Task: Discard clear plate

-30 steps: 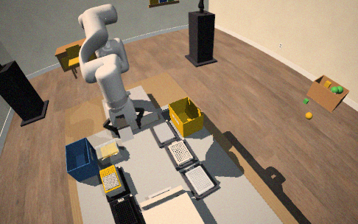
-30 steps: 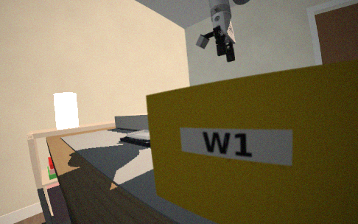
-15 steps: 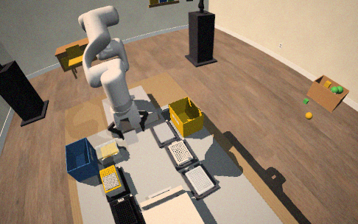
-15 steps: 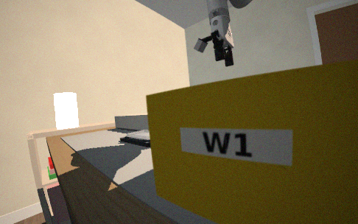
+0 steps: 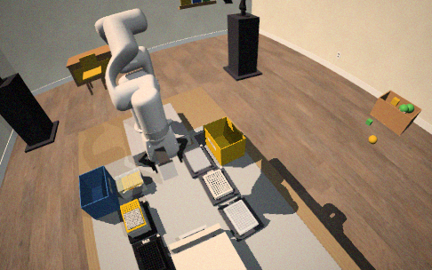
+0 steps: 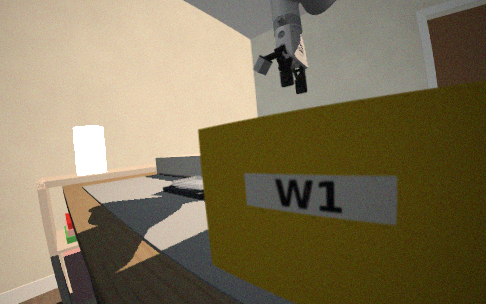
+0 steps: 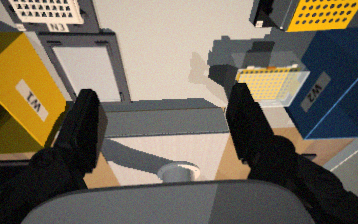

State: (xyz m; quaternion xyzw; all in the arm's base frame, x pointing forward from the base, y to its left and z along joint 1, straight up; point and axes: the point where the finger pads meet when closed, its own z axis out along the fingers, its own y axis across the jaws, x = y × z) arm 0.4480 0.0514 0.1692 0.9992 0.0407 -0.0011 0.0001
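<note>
Now: the clear plate 19 cm ahead of my hand, 19 cm to the left of it and 23 cm below it. The rest, counted from my hand: black plate 21 cm ahead, 19 cm to the right, 23 cm below; then yellow-topped tip box 4 cm ahead, 21 cm to the right, 19 cm below; then white plate 1 cm ahead, 17 cm to the left, 23 cm below.
</note>
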